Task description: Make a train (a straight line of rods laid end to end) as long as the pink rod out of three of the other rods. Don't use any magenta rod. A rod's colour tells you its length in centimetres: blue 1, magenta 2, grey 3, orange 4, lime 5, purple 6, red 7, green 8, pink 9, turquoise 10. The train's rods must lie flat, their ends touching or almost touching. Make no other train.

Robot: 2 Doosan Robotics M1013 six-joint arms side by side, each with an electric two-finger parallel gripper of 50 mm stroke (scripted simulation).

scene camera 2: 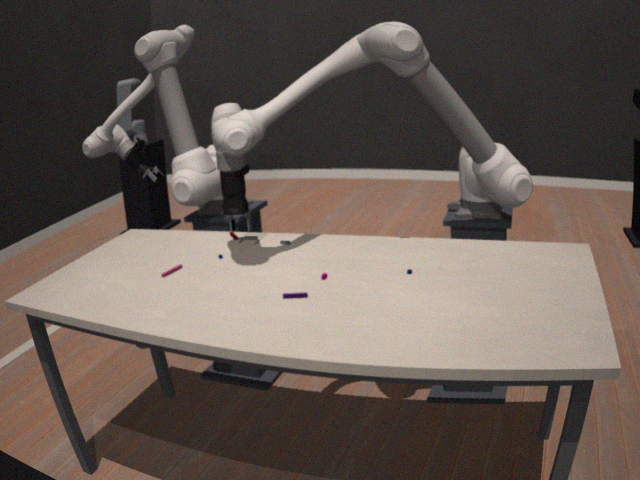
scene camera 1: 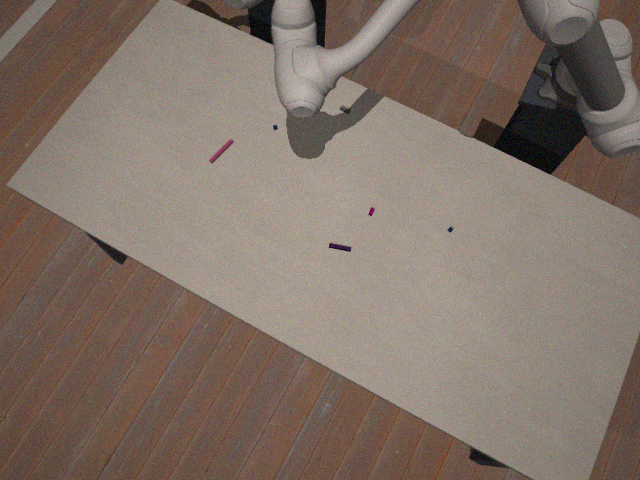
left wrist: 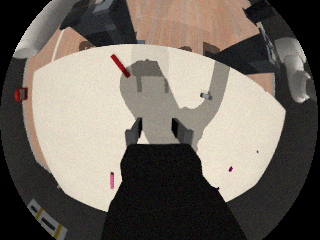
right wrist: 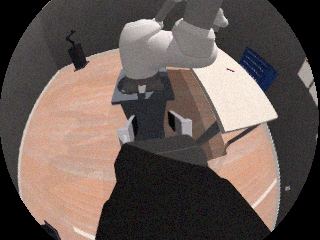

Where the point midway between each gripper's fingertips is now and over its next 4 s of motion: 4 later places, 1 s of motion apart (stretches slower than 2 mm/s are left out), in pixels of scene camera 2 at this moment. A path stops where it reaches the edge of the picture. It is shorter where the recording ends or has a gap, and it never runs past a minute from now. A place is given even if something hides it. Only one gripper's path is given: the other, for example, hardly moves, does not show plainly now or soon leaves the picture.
My left gripper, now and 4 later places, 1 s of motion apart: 241, 230; 230, 234; 208, 245; 218, 247; 284, 252
